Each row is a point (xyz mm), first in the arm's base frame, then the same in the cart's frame.
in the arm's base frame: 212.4 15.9 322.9
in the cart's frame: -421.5 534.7 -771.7
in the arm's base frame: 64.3 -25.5 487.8
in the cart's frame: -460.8 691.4 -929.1
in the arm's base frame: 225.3 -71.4 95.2
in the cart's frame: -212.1 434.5 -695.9
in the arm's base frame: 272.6 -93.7 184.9
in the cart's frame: -287.7 405.7 -761.1
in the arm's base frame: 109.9 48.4 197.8
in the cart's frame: -301.4 608.0 -685.5
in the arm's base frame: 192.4 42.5 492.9
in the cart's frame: -553.7 604.2 -859.6
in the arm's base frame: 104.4 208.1 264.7
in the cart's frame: -431.0 690.0 -604.9
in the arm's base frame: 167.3 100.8 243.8
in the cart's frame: -386.9 587.9 -664.6
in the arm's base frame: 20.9 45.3 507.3
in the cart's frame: -493.3 761.8 -893.5
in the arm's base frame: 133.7 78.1 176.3
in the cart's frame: -310.7 592.8 -645.6
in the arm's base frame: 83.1 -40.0 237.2
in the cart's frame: -274.1 607.9 -782.2
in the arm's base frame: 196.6 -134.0 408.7
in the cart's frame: -402.0 512.8 -942.6
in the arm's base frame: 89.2 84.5 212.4
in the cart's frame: -322.1 643.8 -670.1
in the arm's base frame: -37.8 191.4 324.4
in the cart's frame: -406.9 825.0 -677.3
